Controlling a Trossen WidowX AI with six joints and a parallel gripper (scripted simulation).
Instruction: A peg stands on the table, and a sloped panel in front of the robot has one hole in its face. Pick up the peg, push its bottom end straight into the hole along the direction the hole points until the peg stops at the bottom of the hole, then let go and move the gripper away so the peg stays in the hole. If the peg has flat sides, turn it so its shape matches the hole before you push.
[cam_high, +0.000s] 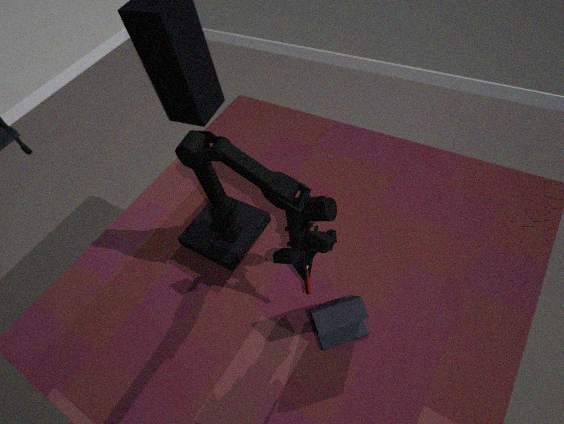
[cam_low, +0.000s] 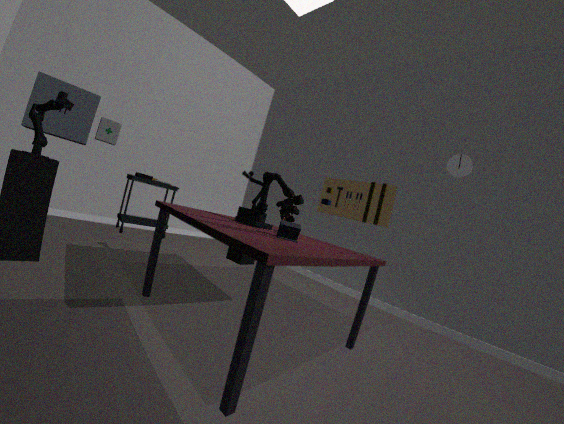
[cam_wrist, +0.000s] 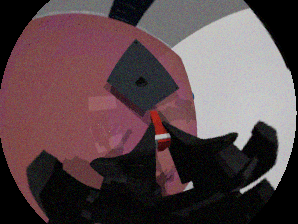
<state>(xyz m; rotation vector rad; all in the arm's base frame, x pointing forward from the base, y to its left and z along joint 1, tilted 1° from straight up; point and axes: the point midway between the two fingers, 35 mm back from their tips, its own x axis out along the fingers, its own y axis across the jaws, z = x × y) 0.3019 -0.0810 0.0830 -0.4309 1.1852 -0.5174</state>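
The sloped grey panel is 100 mm ahead of my gripper tip, 50 mm below it and 40 mm to the right of it. Also, from my gripper tip: red peg (10 mm to the left, 10 mm above).
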